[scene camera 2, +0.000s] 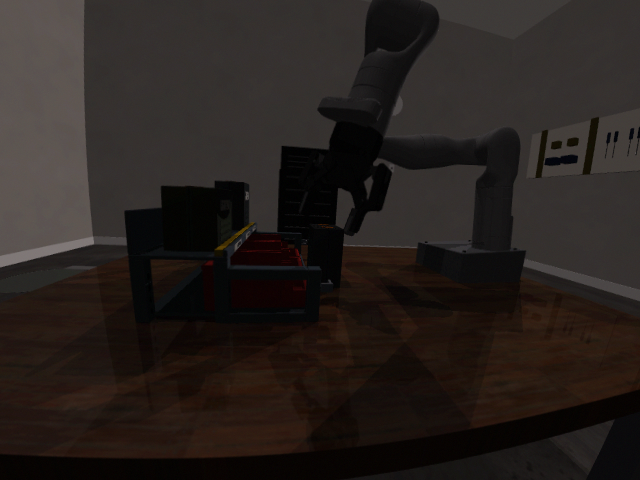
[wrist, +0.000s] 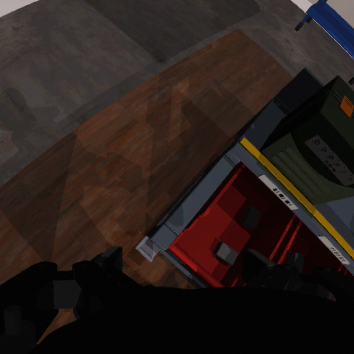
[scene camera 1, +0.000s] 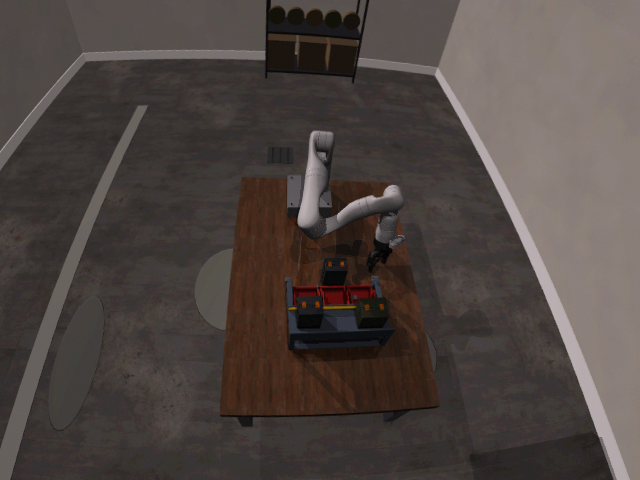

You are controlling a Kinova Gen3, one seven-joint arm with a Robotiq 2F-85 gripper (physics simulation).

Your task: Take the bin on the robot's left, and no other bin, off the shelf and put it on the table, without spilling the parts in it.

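Frame: origin at the arm's base, x back, y right, z up, level; millimetres.
Where they show: gripper, fingertip midpoint: [scene camera 2: 323, 224] [wrist: 182, 262] [scene camera 1: 377, 267]; arm's base, link origin: [scene camera 2: 489, 247].
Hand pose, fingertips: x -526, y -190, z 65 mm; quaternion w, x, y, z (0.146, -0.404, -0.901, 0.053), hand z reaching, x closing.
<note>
Things, the pixels of their centre, and the offset from my fingertips. "spot": a spot on its surface instead. Level surfaces: height alone.
- dark box, body centre: [scene camera 2: 323, 254] [scene camera 1: 333, 272] dx +32, dy +160, dz -85 mm
- wooden table, surface height: dz -151 mm
- green box, body centre: [wrist: 324, 145] [scene camera 2: 201, 216] [scene camera 1: 371, 313] dx -199, dy +52, dz -1 mm
- black box, surface spot: [scene camera 2: 233, 198] spot: dx -187, dy +242, dz +30 mm
- yellow strip, body centre: [scene camera 2: 241, 233] [scene camera 1: 338, 308] dx -153, dy +166, dz -44 mm
The bin on the robot's left [scene camera 1: 361, 294] [scene camera 2: 266, 289] [wrist: 200, 240] is red and sits in the end bay of the grey-blue shelf [scene camera 1: 338, 322] [scene camera 2: 313, 297] [wrist: 200, 200]. Two grey block-shaped parts show inside it in the wrist view. Two more red bins, the middle one [scene camera 1: 334, 296] and the far one [scene camera 1: 306, 296], stand beside it in the same row. My gripper [scene camera 1: 377, 263] [scene camera 2: 326, 220] [wrist: 182, 262] is open and empty. It is tilted and hangs above the shelf's robot-side edge, near the left bin's front, apart from it.
A dark box [scene camera 1: 334, 274] [scene camera 2: 325, 258] stands on the wooden table [scene camera 1: 258, 361] [scene camera 2: 413, 387] [wrist: 115, 150] before the middle bin. A green box [scene camera 1: 372, 314] [scene camera 2: 188, 219] [wrist: 310, 155] and a black box [scene camera 1: 309, 313] [scene camera 2: 233, 198] stand on the shelf's upper board, behind a yellow strip [scene camera 1: 338, 307].
</note>
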